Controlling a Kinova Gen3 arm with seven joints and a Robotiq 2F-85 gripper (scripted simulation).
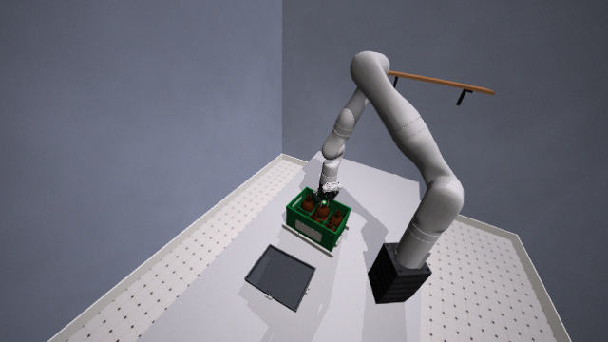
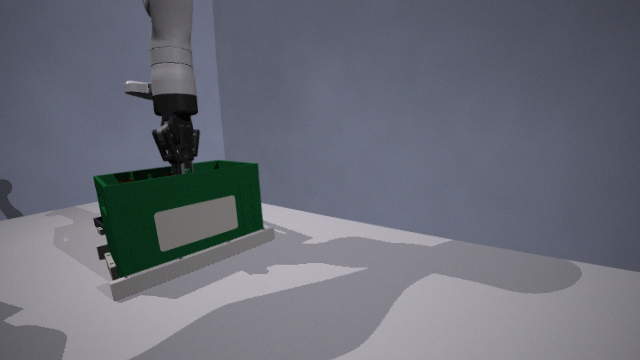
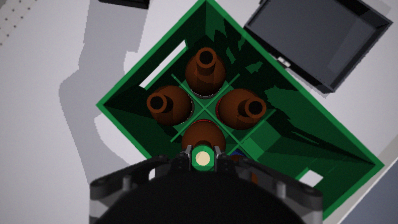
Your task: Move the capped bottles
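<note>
Right now the brown bottle is 70 mm below my hand. The rest, counted from my hand: green crate: 90 mm below, 40 mm to the left, 10 mm ahead; then dark tray: 350 mm to the left, 160 mm below, 30 mm ahead.
</note>
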